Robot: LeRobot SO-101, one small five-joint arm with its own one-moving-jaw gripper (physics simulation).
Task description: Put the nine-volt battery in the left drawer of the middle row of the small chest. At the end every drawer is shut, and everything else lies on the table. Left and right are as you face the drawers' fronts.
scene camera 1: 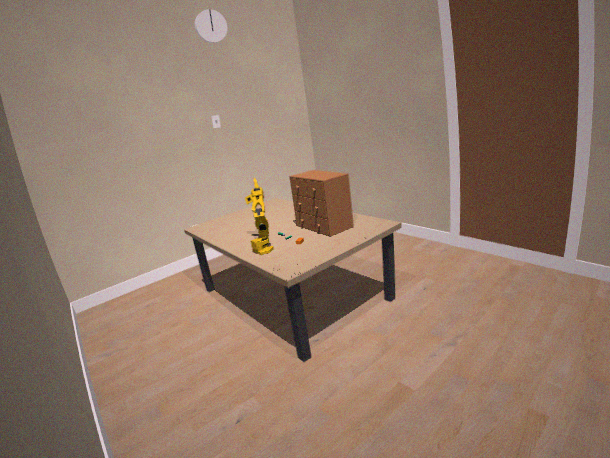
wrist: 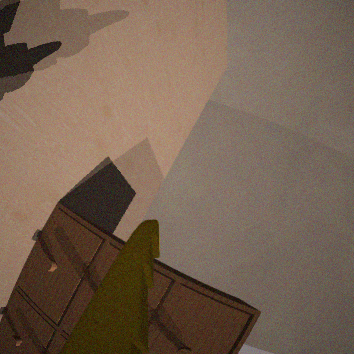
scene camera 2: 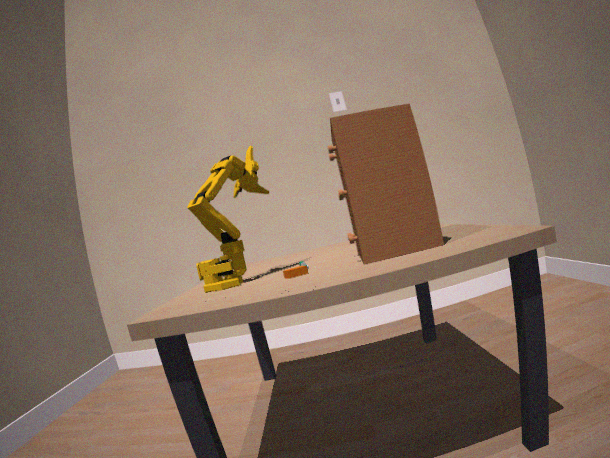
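Seen in the pictures: hand, tool point: (wrist: 158,233) (scene camera 2: 267,191); arm's base, link origin: (scene camera 1: 266,249) (scene camera 2: 231,285).
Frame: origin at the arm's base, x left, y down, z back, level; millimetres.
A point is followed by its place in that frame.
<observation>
The wooden chest (scene camera 1: 338,205) @[x -175, y -154, z -385 mm] (scene camera 2: 390,185) @[x -175, y -145, z -392 mm] (wrist: 210,295) @[x 138, y -246, z -321 mm] stands upright on the table, and its drawers look shut. The middle row's left drawer (scene camera 1: 305,204) @[x 19, y -155, z -314 mm] shows its knob in the first scene view. A small orange block (scene camera 1: 299,241) @[x -101, y -14, z -147 mm] (scene camera 2: 295,271) @[x -99, y -11, z -162 mm], possibly the nine-volt battery, lies on the table between the arm base and the chest; I cannot read its details. My gripper (scene camera 1: 252,190) (scene camera 2: 259,170) is raised high above the table in front of the chest, apart from it, open and empty. In the wrist view one notched jaw (wrist: 117,295) @[x 156, y -216, z -103 mm] shows, across the chest's front.
Two small teal items (scene camera 1: 281,234) @[x 92, y -7, z -169 mm] (scene camera 1: 288,237) @[x 19, y -6, z -164 mm] lie near the orange block; part of one teal item (scene camera 2: 302,263) @[x 75, y -12, z -176 mm] shows behind it in the second scene view. The yellow arm base (scene camera 1: 261,246) @[x -22, y -36, z 38 mm] (scene camera 2: 220,275) @[x -12, y -31, z 19 mm] stands on the table (scene camera 1: 230,235) @[x 394, y 0, z 7 mm] (scene camera 2: 480,250) @[x -376, y 5, z -495 mm], facing the drawers.
</observation>
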